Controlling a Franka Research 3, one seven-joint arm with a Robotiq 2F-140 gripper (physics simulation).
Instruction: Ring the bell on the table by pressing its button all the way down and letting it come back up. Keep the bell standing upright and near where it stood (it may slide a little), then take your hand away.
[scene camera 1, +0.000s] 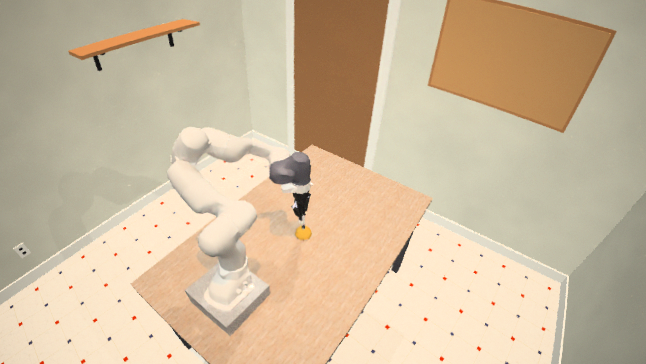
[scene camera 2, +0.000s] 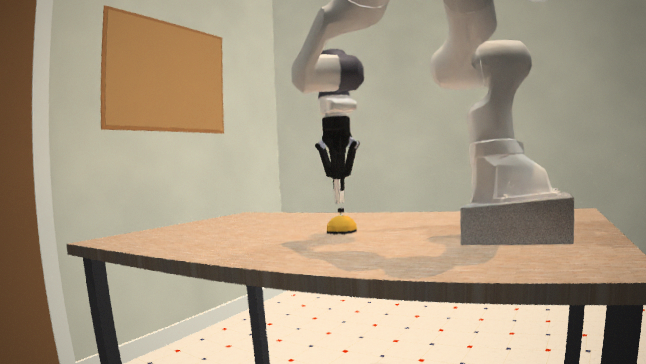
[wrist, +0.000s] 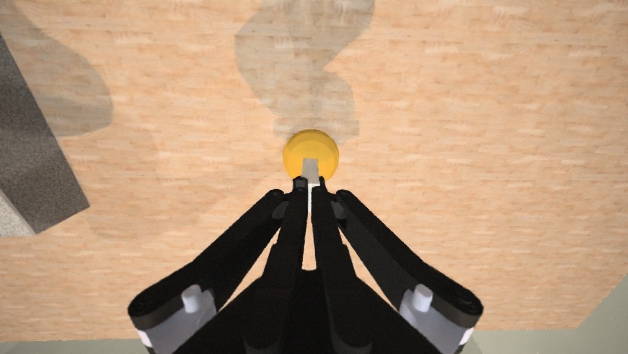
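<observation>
The bell, a yellow dome (scene camera 1: 303, 234) (scene camera 2: 341, 225) (wrist: 311, 143) on a dark base, stands upright on the table (scene camera 1: 345, 225) (scene camera 2: 200, 245) (wrist: 475, 150). Its small black button (scene camera 2: 341, 210) is up above the dome in scene camera 2. My gripper (scene camera 1: 302, 223) (scene camera 2: 339, 202) (wrist: 309, 169) is shut and empty, pointing down over the bell. In scene camera 2 a thin gap shows between the fingertips and the button. In the wrist view the fingertips overlap the dome and the button is hidden behind them.
The arm's grey base block (scene camera 1: 230, 312) (scene camera 2: 517, 220) (wrist: 40, 150) stands on the same table, to the right of the bell in scene camera 2. A wall shelf (scene camera 1: 135, 38), a brown door (scene camera 1: 340, 75) and a cork board (scene camera 1: 520, 60) (scene camera 2: 162, 72) are away from the table top.
</observation>
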